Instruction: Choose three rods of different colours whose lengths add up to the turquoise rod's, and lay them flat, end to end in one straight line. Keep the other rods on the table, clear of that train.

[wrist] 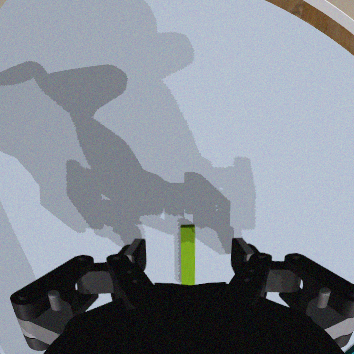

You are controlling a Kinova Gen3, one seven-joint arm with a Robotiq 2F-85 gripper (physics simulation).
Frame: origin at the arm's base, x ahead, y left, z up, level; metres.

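Seen in the pictures: gripper, fingertip midpoint: (188, 251).
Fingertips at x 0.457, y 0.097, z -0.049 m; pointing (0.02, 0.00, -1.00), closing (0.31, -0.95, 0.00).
Observation:
A point is followed by its place in that frame.
A lime green rod (187, 256) @(x 0.453, y 0.097, z -0.047 m) lies on the pale blue table top, its length running up and down the wrist view. Its near end is hidden behind the black gripper body. My gripper (188, 251) @(x 0.457, y 0.097, z -0.049 m) is open, with one fingertip on each side of the rod and a gap between each finger and the rod. The turquoise rod and rods of other colours cannot be made out in this view.
The pale blue table top (290, 125) @(x 0.571, y 0.047, z -0.057 m) has a curved brown wooden edge (320, 22) at the upper right. Shadows of the arm and gripper fall across the left and middle. A small teal patch shows at the lower right corner.

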